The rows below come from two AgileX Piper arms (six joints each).
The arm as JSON. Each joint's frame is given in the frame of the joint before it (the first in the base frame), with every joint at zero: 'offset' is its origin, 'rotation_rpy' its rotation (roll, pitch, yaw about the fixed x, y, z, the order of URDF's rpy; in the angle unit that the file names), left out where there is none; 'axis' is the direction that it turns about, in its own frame. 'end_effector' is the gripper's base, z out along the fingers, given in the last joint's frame.
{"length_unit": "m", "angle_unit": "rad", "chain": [
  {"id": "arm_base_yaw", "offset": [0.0, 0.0, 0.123], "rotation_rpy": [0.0, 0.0, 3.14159], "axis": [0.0, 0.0, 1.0]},
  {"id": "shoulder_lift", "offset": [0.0, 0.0, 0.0], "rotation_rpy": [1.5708, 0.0, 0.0], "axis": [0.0, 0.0, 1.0]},
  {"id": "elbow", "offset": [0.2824, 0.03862, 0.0], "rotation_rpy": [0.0, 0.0, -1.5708], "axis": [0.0, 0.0, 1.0]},
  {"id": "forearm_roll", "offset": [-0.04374, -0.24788, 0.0], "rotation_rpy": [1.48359, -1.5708, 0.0], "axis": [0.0, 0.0, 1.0]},
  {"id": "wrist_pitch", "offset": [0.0, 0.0, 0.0], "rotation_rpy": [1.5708, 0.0, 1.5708], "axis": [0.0, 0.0, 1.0]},
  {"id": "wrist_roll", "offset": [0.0, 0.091, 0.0], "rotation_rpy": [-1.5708, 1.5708, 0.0], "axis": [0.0, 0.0, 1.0]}
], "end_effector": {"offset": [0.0, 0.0, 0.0], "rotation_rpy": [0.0, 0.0, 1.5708]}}
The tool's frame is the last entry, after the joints.
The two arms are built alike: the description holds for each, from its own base.
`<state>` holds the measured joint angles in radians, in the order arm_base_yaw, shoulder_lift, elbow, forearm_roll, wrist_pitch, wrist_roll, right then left.
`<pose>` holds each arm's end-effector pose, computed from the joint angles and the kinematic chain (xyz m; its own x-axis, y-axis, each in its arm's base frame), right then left.
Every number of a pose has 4 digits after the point.
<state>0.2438 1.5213 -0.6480 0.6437 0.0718 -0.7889 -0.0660 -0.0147 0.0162 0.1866 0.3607 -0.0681</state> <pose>0.2686 0.0709 0.1772 -0.6779 -0.3188 -0.6624 -0.3718 0.9260 -0.0652 0.0528 0.0025 0.1767 -0.2636 0.1240 -0.9566 0.0311 0.9923 0.1200</pose>
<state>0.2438 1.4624 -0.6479 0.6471 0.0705 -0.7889 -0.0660 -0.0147 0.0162 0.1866 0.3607 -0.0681</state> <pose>0.2651 0.0699 0.1935 -0.6394 -0.3058 -0.7054 -0.3652 0.9282 -0.0713 0.0528 0.0025 0.1767 -0.2636 0.1240 -0.9566 0.0311 0.9923 0.1200</pose>
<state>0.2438 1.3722 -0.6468 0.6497 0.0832 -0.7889 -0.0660 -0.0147 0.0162 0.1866 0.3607 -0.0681</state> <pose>0.2569 0.0686 0.2169 -0.5832 -0.2896 -0.7590 -0.3637 0.9285 -0.0747 0.0528 0.0025 0.1767 -0.2636 0.1240 -0.9566 0.0311 0.9923 0.1200</pose>
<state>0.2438 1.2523 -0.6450 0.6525 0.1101 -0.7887 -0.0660 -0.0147 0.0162 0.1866 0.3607 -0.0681</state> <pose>0.2424 0.0666 0.2459 -0.5080 -0.2689 -0.8183 -0.3680 0.9267 -0.0761 0.0528 0.0025 0.1767 -0.2636 0.1240 -0.9566 0.0311 0.9923 0.1200</pose>
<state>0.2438 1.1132 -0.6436 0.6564 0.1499 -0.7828 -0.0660 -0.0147 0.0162 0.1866 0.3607 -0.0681</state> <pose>0.2214 0.0636 0.2767 -0.4207 -0.2395 -0.8750 -0.3765 0.9236 -0.0718 0.0528 0.0025 0.1767 -0.2636 0.1240 -0.9566 0.0311 0.9923 0.1200</pose>
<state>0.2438 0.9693 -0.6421 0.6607 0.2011 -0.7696 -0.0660 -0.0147 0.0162 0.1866 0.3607 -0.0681</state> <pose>0.1953 0.0601 0.3043 -0.3335 -0.2041 -0.9204 -0.3914 0.9181 -0.0618 0.0528 0.0025 0.1767 -0.2636 0.1240 -0.9566 0.0311 0.9923 0.1200</pose>
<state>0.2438 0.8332 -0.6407 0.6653 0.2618 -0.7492 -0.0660 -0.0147 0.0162 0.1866 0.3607 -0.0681</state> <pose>0.1671 0.0565 0.3258 -0.2586 -0.1665 -0.9515 -0.4139 0.9091 -0.0466 0.0528 0.0025 0.1767 -0.2636 0.1240 -0.9566 0.0311 0.9923 0.1200</pose>
